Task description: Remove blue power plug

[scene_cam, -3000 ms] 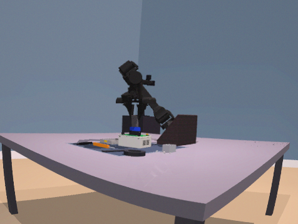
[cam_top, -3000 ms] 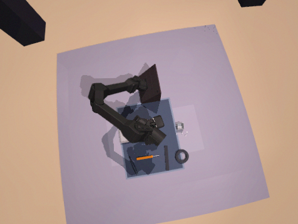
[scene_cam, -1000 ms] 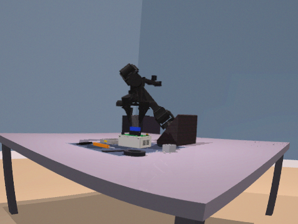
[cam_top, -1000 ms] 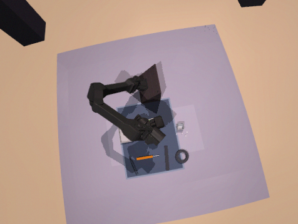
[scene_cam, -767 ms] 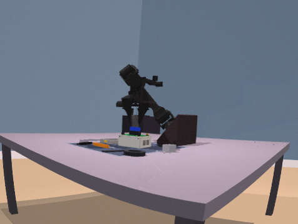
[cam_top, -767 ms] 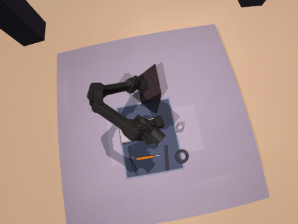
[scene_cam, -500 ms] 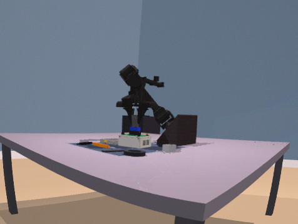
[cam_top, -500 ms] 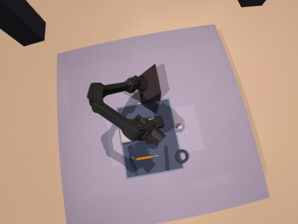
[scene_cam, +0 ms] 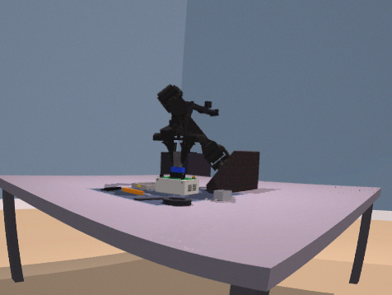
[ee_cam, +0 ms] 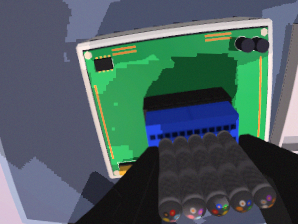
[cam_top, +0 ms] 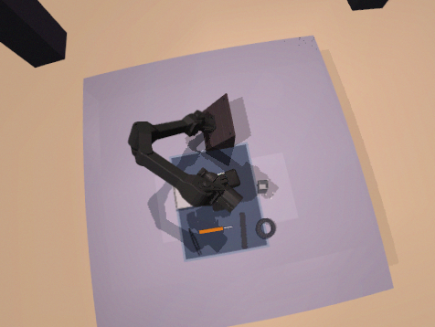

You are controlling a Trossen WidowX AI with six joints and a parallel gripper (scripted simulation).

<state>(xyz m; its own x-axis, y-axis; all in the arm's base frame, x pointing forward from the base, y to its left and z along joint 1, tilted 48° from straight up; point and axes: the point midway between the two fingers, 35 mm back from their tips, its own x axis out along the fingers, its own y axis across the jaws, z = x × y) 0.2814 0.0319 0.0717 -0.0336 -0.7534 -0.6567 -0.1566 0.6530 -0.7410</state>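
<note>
My gripper tip is 20 mm above the blue power plug. The rest, counted from my gripper tip: black bar 190 mm ahead, 90 mm to the left, 100 mm below; then grey tray 140 mm to the right, 100 mm below; then dark blue mat 50 mm ahead, 110 mm below.
</note>
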